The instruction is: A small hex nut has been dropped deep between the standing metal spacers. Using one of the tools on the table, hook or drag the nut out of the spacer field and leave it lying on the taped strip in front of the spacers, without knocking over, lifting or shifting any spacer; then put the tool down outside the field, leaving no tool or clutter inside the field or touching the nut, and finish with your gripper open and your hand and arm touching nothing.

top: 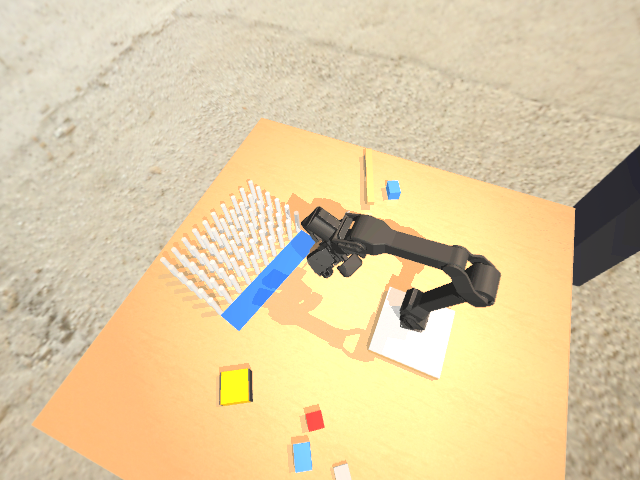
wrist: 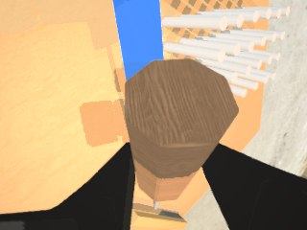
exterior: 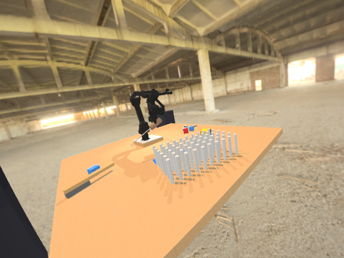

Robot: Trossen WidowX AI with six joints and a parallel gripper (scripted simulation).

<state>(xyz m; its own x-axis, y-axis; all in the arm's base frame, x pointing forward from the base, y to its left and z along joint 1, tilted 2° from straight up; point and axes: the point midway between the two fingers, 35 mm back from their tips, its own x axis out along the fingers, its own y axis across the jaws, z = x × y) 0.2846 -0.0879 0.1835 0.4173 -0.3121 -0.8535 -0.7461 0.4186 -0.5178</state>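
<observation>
Right now the blue taped strip is 190 mm below my gripper tip, 150 mm ahead of it and 50 mm to the left of it. Also, from my gripper tip: hook tool 90 mm to the right, 40 mm below, 20 mm behind; red block 420 mm to the left, 170 mm below, 90 mm behind; hex nut 310 mm ahead, 190 mm below, 20 mm to the right.
</observation>
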